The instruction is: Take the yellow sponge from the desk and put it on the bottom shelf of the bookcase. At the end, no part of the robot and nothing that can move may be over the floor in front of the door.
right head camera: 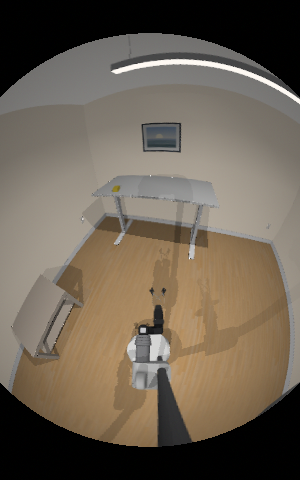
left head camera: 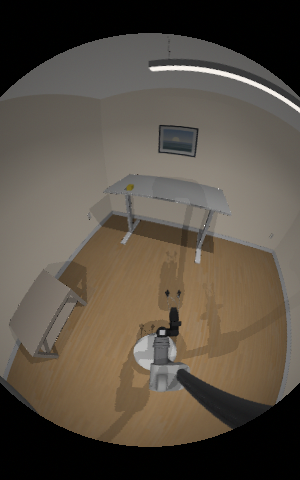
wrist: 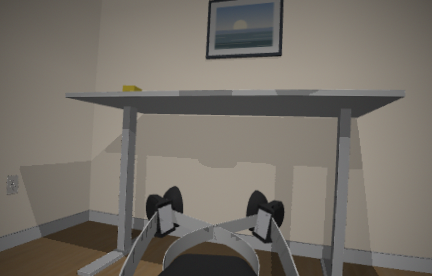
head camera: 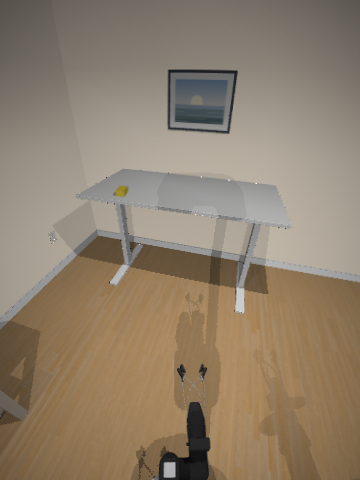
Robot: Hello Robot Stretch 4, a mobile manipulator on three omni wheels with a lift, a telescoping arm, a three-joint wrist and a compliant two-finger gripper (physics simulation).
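Pixels of known places: gripper, between the fingertips: (right head camera: 157, 287) (left head camera: 172, 289) (wrist: 215, 204) (head camera: 191, 364); robot's base, origin of its link: (right head camera: 149, 348).
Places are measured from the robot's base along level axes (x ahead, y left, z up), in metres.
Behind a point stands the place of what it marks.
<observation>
The yellow sponge (head camera: 121, 191) @(x 1.541, y 0.381, z 0.960 m) (left head camera: 130, 187) @(x 1.541, y 0.370, z 0.954 m) (right head camera: 116, 189) @(x 1.542, y 0.369, z 0.945 m) (wrist: 131, 88) @(x 1.538, y 0.378, z 0.952 m) lies near the left end of the desk, close to its front edge. The grey desk (head camera: 260, 200) @(x 1.522, y -0.660, z 0.921 m) (left head camera: 212, 198) @(x 1.461, y -0.617, z 0.922 m) (right head camera: 202, 192) @(x 1.454, y -0.651, z 0.921 m) (wrist: 250, 104) @(x 1.536, y -0.222, z 0.897 m) stands against the wall ahead. My gripper (head camera: 192, 371) @(x 0.483, y -0.085, z 0.646 m) (left head camera: 173, 293) @(x 0.483, y -0.085, z 0.646 m) (right head camera: 158, 291) @(x 0.483, y -0.085, z 0.646 m) (wrist: 215, 204) @(x 0.483, y -0.085, z 0.646 m) is open and empty, in front of the desk and apart from it. In the wrist view it is below the level of the desk top. The bookcase and the door do not show in these views.
A low table (left head camera: 40, 310) @(x 0.129, y 1.160, z 0.421 m) (right head camera: 42, 312) @(x 0.153, y 1.105, z 0.421 m) with a lower shelf stands by the left wall. The desk's two legs (head camera: 124, 235) @(x 1.846, y 0.490, z 0.373 m) (head camera: 247, 255) @(x 1.518, y -0.673, z 0.392 m) stand on long feet. A framed picture (head camera: 200, 100) @(x 2.089, y -0.211, z 1.553 m) (wrist: 244, 27) @(x 2.088, y -0.213, z 1.530 m) hangs above the desk. A lamp (left head camera: 210, 72) @(x 0.895, y -0.214, z 2.046 m) (right head camera: 190, 62) hangs from the ceiling.
</observation>
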